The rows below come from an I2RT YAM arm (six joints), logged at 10 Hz.
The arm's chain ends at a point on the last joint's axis. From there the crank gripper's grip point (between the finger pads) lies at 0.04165 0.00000 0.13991 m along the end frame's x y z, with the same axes.
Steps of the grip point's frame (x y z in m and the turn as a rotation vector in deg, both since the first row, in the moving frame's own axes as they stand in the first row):
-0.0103 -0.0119 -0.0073 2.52 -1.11 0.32
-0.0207 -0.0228 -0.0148 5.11 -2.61 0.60
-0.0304 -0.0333 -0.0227 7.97 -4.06 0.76
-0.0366 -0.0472 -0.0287 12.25 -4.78 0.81
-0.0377 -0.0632 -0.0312 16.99 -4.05 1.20
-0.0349 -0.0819 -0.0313 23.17 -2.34 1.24
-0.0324 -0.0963 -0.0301 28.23 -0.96 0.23
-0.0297 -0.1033 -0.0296 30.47 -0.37 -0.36
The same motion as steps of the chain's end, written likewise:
-0.0076 -0.0060 -0.0080 2.52 -1.11 0.32
-0.0144 -0.0107 -0.0160 5.11 -2.61 0.60
-0.0205 -0.0142 -0.0240 7.97 -4.06 0.76
-0.0251 -0.0177 -0.0285 12.25 -4.78 0.81
-0.0283 -0.0227 -0.0278 16.99 -4.05 1.20
-0.0299 -0.0273 -0.0217 23.17 -2.34 1.24
-0.0303 -0.0301 -0.0141 28.23 -0.96 0.23
-0.0286 -0.0320 -0.0105 30.47 -0.37 -0.36

